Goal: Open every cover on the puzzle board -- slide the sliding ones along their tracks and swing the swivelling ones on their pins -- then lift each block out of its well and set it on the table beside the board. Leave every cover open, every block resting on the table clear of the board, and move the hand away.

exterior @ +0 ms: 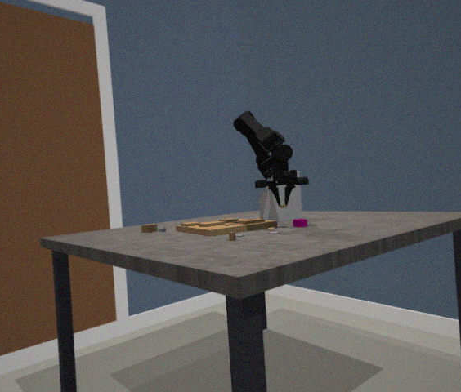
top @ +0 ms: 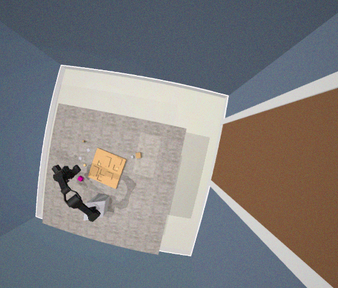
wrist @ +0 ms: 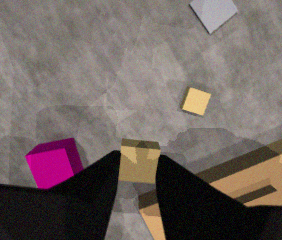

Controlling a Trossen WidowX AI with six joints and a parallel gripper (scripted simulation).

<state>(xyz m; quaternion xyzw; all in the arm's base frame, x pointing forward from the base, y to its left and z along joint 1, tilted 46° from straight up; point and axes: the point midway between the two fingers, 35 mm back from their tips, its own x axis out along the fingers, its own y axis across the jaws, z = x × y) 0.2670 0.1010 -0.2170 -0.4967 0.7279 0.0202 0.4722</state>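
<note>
Now: the magenta block 8 cm behind my gripper tip, 1 cm to the left of it and 7 cm below it.
</note>
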